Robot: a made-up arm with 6 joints. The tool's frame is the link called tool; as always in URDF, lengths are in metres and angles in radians.
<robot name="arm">
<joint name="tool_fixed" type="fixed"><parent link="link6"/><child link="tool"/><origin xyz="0 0 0" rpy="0 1.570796 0"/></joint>
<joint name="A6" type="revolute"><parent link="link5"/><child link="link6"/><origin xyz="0 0 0.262" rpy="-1.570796 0 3.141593"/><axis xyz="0 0 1"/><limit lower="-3.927" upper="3.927"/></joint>
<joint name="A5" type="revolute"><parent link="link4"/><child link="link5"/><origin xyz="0 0 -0.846" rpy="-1.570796 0 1.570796"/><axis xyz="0 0 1"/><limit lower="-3.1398" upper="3.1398"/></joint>
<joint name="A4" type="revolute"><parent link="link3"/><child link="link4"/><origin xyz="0 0 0" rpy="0 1.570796 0"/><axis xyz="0 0 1"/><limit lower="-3.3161" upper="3.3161"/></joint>
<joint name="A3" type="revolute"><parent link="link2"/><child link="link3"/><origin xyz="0 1.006 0" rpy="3.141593 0 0"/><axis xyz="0 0 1"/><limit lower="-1.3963" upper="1.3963"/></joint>
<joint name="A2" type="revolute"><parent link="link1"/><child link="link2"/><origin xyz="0 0 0" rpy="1.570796 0 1.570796"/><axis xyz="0 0 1"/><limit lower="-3.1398" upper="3.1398"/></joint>
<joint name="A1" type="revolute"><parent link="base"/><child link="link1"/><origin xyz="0 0 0.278" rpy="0 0 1.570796"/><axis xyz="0 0 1"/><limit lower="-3.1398" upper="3.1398"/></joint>
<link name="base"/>
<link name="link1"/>
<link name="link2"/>
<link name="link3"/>
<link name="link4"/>
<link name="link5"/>
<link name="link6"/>
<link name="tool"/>
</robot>
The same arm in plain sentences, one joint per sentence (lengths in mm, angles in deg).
The arm has six revolute joints in a row. What follows holds with every joint at zero, and every direction is one of the base frame's.
Joint 1 sits 278 mm along +z from the base frame's origin and rotates about +z, from -179.9 to 179.9 deg.
Joint 2 sits at the same point as joint 1 and rotates about +y, from -179.9 to 179.9 deg.
Joint 3 sits 1006 mm along +z from joint 2 and rotates about -y, from -80 to 80 deg.
Joint 4 sits at the same point as joint 3 and rotates about -x, from -190 to 190 deg.
Joint 5 sits 846 mm along +x from joint 4 and rotates about -y, from -179.9 to 179.9 deg.
Joint 6 sits 262 mm along -y from joint 5 and rotates about -x, from -225 to 225 deg.
The tool frame, which is the frame that the pose is given for, sits at the same point as joint 6; its axes are the base frame's turned by roll 0, pitch 0 and yaw 0 deg (as in URDF: about the fixed x, then y, then z).

